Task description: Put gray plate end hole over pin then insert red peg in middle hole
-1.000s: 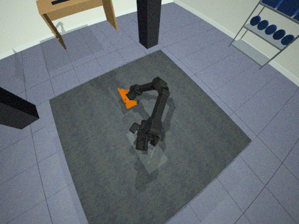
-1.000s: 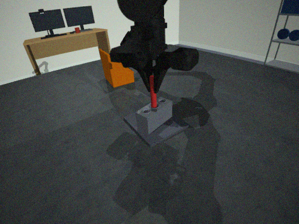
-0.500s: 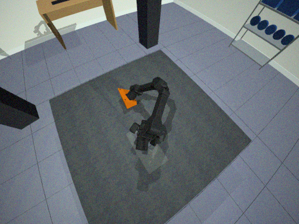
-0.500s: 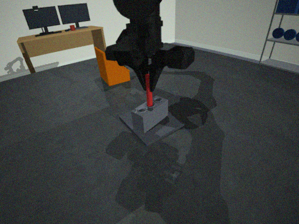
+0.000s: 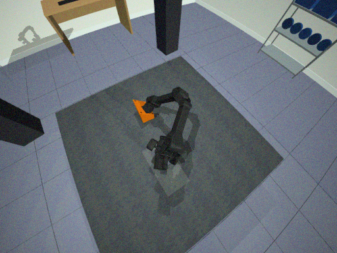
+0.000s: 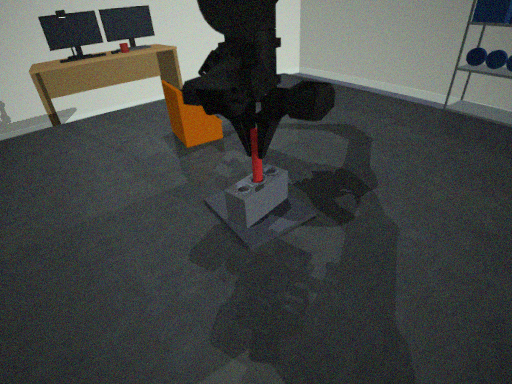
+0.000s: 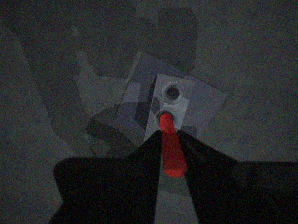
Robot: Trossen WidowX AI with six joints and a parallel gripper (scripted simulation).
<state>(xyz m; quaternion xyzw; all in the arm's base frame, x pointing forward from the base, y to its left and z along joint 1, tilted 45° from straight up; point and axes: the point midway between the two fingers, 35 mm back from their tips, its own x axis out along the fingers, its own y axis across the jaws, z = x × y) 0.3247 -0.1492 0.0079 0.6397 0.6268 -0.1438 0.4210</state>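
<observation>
Now: the red peg right at my gripper tip. Round my gripper tip: gray plate (50 mm below); flat square base (90 mm below, 20 mm to the left, 10 mm behind).
</observation>
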